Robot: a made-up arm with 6 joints.
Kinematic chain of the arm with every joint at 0, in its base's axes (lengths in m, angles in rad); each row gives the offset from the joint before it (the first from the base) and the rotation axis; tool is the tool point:
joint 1: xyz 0 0 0.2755 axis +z
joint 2: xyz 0 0 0 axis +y
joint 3: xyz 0 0 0.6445 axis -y
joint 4: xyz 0 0 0 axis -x
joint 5: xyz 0.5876 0 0 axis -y
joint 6: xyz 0 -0.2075 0 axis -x
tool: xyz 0 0 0
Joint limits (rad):
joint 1: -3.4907..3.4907
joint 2: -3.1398..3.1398
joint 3: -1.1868..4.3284
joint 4: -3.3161..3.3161
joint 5: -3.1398..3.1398
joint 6: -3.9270..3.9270
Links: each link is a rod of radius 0.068 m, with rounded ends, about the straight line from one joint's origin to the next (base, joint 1, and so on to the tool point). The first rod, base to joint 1, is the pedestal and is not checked.
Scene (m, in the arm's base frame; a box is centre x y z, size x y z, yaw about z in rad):
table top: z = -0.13
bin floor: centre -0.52 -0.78 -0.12 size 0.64 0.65 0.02 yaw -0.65
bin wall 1: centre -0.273 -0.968 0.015 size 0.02 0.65 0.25 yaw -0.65
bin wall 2: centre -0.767 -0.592 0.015 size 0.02 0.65 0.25 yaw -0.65
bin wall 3: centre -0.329 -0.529 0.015 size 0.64 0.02 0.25 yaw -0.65
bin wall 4: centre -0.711 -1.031 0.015 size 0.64 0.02 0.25 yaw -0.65
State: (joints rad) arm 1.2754 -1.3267 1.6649 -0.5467 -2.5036 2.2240
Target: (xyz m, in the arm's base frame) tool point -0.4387 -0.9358 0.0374
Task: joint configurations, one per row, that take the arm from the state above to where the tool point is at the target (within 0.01 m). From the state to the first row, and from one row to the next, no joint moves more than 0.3 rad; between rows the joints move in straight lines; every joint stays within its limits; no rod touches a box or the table.
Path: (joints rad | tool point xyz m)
1: 1.1618 -1.1390 1.9549 -0.6117 -2.5010 2.2602 | -0.3081 -1.1379 0.6923
2: 1.0482 -0.9513 2.2449 -0.6767 -2.4983 2.2964 | -0.4181 -1.0500 0.7474
3: 0.9347 -0.7636 2.5350 -0.7417 -2.4957 2.3326 | -0.4995 -0.9339 0.7876
4: 0.9339 -1.0136 2.6489 -0.4539 -2.4996 2.2783 | -0.5054 -0.9968 0.4028
5: 0.9331 -1.2636 2.7628 -0.1660 -2.5036 2.2240 | -0.4387 -0.9358 0.0374

